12 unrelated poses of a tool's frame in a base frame.
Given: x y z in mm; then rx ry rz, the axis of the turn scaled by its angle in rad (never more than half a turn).
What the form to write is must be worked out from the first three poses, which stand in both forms.
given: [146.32 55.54 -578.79 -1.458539 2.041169 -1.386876]
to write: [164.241 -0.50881 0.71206 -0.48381 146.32 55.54 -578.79]
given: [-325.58 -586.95 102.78 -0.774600 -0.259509 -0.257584]
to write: [49.077 -0.90431 -0.30297 -0.30072 -325.58 -586.95 102.78]
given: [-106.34 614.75 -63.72 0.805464 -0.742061 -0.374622]
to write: [66.319 0.69588 -0.64110 -0.32365 -106.34 614.75 -63.72]
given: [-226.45 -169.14 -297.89 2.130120 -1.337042 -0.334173]
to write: [145.364 0.83960 -0.52700 -0.13172 -226.45 -169.14 -297.89]
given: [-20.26 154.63 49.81 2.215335 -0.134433 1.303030]
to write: [147.459 0.86078 -0.05223 0.50630 -20.26 154.63 49.81]
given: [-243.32 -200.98 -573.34 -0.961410 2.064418 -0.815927]
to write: [138.602 -0.39743 0.85340 -0.33729 -243.32 -200.98 -573.34]
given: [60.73 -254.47 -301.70 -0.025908 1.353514 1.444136]
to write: [113.414 -0.01309 0.68378 0.72957 60.73 -254.47 -301.70]
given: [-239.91 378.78 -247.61 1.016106 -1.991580 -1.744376]
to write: [162.479 0.35831 -0.70230 -0.61513 -239.91 378.78 -247.61]
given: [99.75 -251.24 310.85 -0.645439 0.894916 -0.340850]
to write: [66.167 -0.55890 0.77493 -0.29515 99.75 -251.24 310.85]
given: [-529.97 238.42 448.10 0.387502 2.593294 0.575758]
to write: [153.814 0.14435 0.96601 0.21447 -529.97 238.42 448.10]
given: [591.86 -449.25 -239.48 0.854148 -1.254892 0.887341]
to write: [100.744 0.48577 -0.71369 0.50465 591.86 -449.25 -239.48]
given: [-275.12 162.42 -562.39 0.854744 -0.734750 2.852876]
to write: [175.753 0.27865 -0.23953 0.93004 -275.12 162.42 -562.39]
